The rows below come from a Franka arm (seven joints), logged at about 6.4 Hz.
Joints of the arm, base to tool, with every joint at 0 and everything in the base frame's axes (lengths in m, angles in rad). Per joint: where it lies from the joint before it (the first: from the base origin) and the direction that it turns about. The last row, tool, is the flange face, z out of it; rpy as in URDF.
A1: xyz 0 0 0.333 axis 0 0 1
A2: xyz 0 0 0 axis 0 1 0
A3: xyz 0 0 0.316 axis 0 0 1
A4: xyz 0.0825 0 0 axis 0 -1 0
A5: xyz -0.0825 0 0.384 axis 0 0 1
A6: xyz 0 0 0 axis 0 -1 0
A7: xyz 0.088 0 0 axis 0 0 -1
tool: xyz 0 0 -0.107 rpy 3.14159 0 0
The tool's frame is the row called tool.
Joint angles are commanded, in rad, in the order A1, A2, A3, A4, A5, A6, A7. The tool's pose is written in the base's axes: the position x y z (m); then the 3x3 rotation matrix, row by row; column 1 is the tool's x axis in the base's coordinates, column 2 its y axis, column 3 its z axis. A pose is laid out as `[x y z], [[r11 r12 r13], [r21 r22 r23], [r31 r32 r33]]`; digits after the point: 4 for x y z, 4 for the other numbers.
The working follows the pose.
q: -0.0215, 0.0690, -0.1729, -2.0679, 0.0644, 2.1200, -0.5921
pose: [0.5488 -0.1041 0.3984], [[0.9345 0.3558 -0.0063], [0.3557 -0.9335 0.0451], [0.0101 -0.0444 -0.9990]]
Where each joint sits with the arm in this pose, in the base's axes (m; each line is computed from the numbers above, not from the rounded line before):
A1: 0.0000 0.0000 0.3330
A2: 0.0000 0.0000 0.3330
A3: 0.0218 -0.0005 0.6482
A4: 0.1025 -0.0164 0.6426
A5: 0.4638 -0.0890 0.5067
A6: 0.4638 -0.0890 0.5067
A7: 0.5495 -0.1089 0.5053
the tool: 0.5488 -0.1041 0.3984

